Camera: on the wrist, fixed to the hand. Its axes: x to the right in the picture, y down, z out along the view.
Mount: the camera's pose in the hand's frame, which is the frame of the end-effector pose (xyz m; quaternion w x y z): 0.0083 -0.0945 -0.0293 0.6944 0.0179 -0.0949 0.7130
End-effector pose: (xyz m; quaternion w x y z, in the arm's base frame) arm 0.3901 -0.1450 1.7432 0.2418 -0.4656 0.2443 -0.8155
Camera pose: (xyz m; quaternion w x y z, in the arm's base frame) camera 0.3449 -0.0729 1.7944 0.7809 -0.2222 0.4641 -0.3541
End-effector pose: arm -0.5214 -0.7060 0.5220 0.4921 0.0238 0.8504 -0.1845
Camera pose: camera -0.5709 -0.7852 0.5555 0.5536 0.6142 0.5236 0.2053
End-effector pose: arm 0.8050 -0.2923 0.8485 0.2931 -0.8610 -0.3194 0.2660
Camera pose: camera 0.7921 -0.2373 0.9301 0.0010 0.7952 -0.3691 -0.4811
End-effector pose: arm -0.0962 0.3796 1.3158 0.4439 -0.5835 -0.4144 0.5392
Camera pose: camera -0.0668 0.4103 1.4055 0.1051 0.6416 -0.0958 -0.7538
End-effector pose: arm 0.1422 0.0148 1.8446 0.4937 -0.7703 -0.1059 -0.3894
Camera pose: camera 0.0815 0.0346 1.9207 0.6243 -0.6386 0.4219 0.1566
